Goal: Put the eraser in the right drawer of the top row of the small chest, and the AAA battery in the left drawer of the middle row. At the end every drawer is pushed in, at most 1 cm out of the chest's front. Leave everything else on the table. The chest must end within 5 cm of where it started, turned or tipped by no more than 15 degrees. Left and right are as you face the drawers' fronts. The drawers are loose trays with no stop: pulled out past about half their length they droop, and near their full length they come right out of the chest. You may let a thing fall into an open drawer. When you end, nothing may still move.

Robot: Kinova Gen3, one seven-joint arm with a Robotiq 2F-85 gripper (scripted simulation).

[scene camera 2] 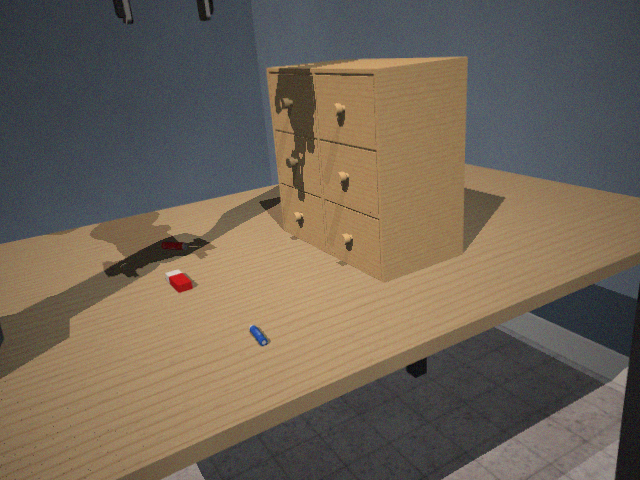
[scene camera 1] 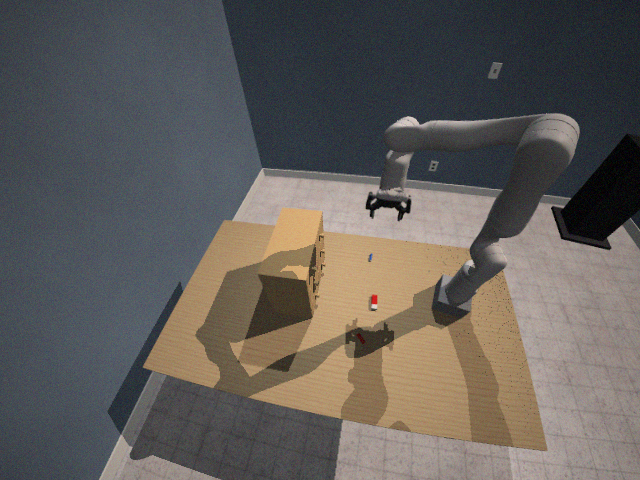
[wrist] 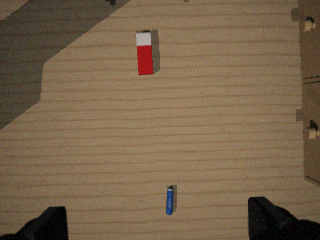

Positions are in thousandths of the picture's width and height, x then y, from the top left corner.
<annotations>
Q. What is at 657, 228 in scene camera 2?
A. A small wooden chest.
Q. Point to a small wooden chest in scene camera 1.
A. At 443, 568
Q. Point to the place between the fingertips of my gripper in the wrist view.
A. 492, 927
</annotations>
